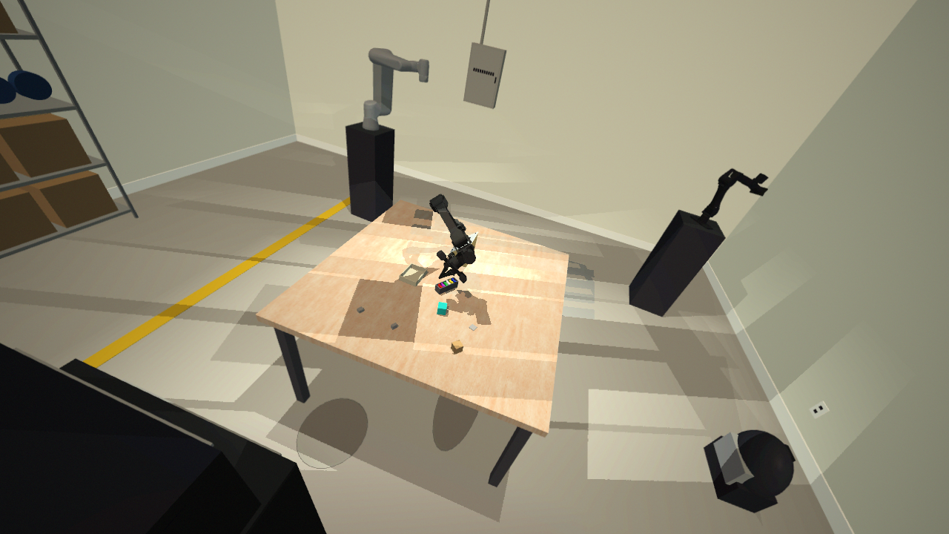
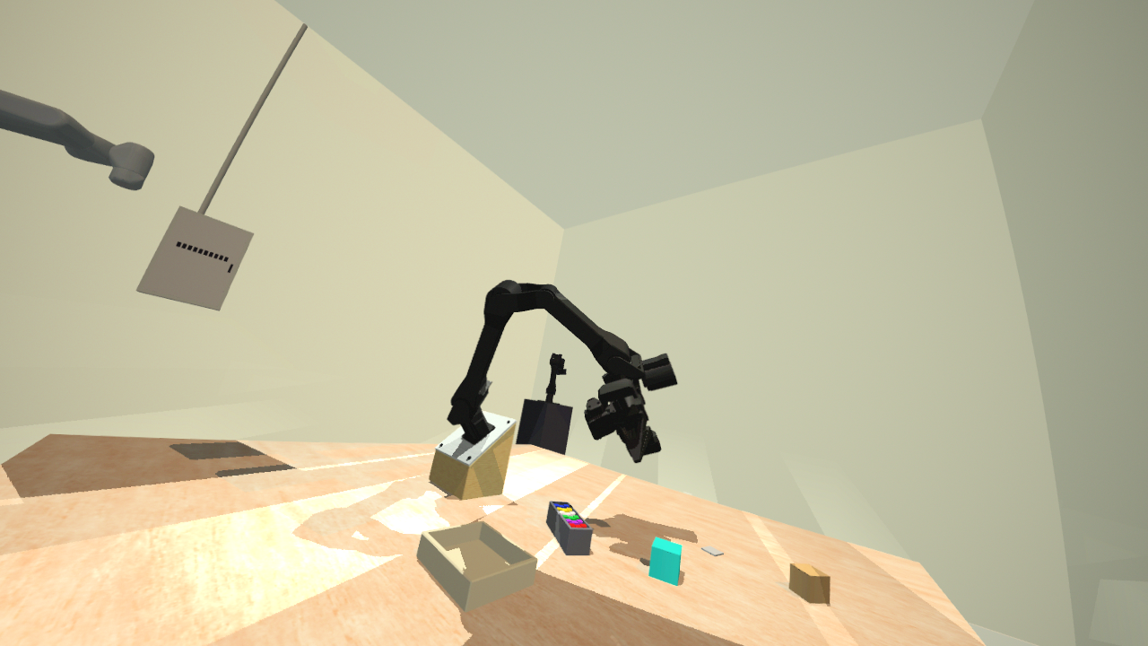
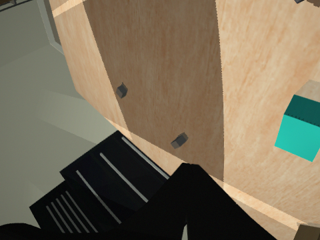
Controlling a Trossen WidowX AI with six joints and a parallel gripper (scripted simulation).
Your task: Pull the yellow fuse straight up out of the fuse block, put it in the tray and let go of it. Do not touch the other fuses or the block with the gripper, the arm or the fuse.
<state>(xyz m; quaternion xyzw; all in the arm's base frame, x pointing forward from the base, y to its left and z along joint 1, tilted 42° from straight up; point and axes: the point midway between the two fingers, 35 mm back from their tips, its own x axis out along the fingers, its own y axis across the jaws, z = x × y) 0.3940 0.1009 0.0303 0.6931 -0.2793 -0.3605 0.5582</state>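
Right now the yellow fuse is 15 cm behind my gripper tip, 14 cm below it and 1 cm to the left of it. Round my gripper tip: teal cube (14 cm below, 6 cm to the left, 4 cm ahead); tray (19 cm to the right, 16 cm below, 11 cm behind); brown cube (22 cm to the left, 21 cm ahead, 14 cm below).
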